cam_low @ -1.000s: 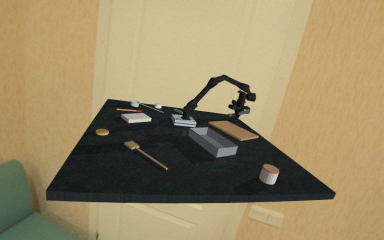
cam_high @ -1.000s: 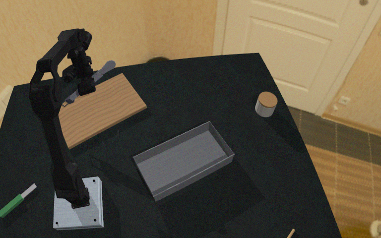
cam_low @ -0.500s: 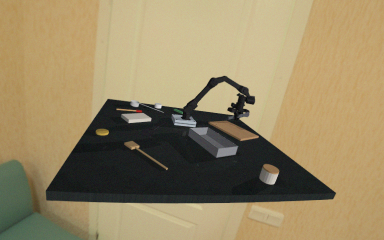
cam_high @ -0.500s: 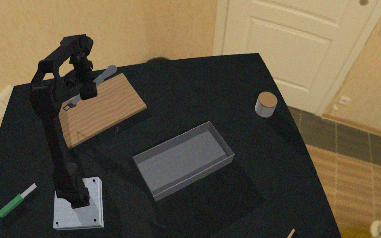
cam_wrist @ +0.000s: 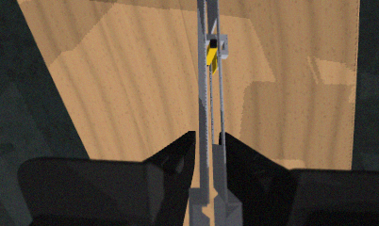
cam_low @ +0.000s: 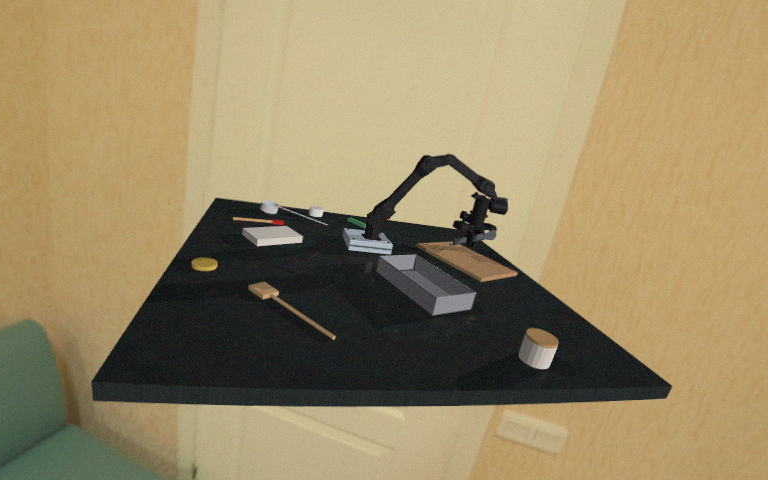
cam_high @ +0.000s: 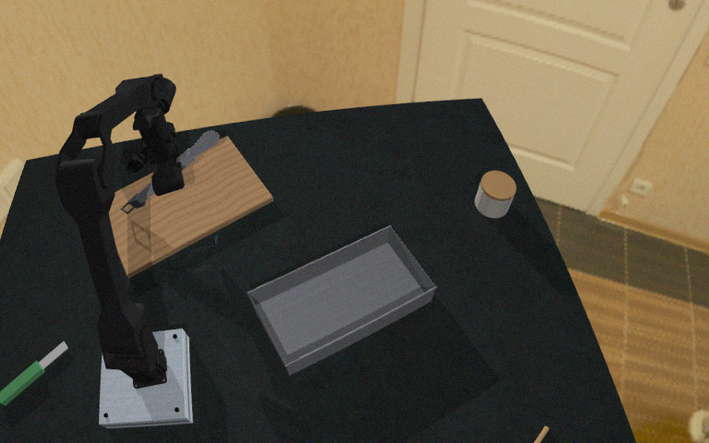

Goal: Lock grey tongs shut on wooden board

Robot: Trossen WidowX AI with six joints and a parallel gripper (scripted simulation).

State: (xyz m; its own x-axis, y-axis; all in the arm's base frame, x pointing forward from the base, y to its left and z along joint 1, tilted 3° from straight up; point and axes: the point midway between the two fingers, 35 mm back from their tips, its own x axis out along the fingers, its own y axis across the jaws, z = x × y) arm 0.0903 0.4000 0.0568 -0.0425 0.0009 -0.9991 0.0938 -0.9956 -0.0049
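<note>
Right now my gripper tip is 60 mm above the wooden board. Round my gripper tip: grey roasting tin 340 mm to the right, 290 mm ahead, 40 mm below; then white block 780 mm to the right, 90 mm behind, 50 mm below; then yellow lock piece 50 mm behind, 10 mm above.
</note>
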